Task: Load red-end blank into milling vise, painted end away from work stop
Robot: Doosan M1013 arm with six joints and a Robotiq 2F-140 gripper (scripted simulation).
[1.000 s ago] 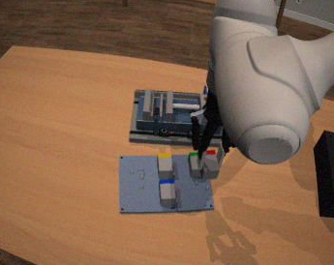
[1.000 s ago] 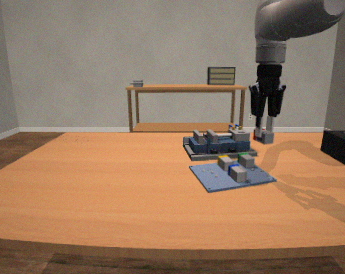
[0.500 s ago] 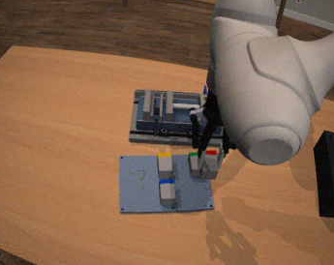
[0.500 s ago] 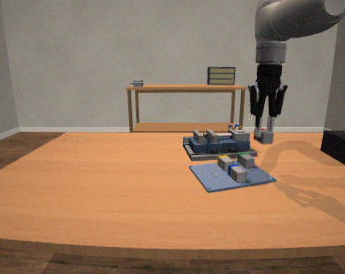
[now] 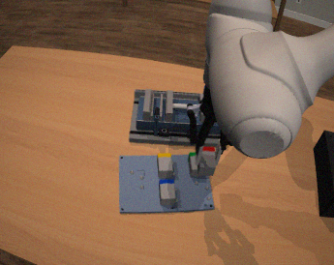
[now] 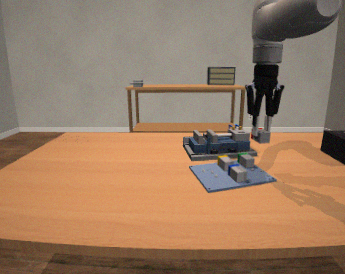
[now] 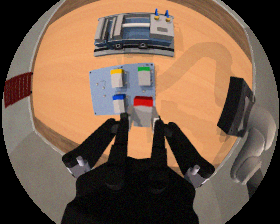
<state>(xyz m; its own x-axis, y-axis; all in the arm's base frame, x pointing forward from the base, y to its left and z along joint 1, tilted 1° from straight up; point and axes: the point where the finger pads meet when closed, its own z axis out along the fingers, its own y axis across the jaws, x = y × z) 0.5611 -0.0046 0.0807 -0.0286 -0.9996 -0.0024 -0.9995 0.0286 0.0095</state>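
Right now my hand is 15 cm short of the fixed jaw, 26 cm to the left of it and 11 cm above it. From my hand the other things lie so: green-ended blank 8 cm to the right, 16 cm below; yellow-ended blank 9 cm ahead, 7 cm to the right, 16 cm below; blue-ended blank 8 cm ahead, 2 cm to the left, 16 cm below.
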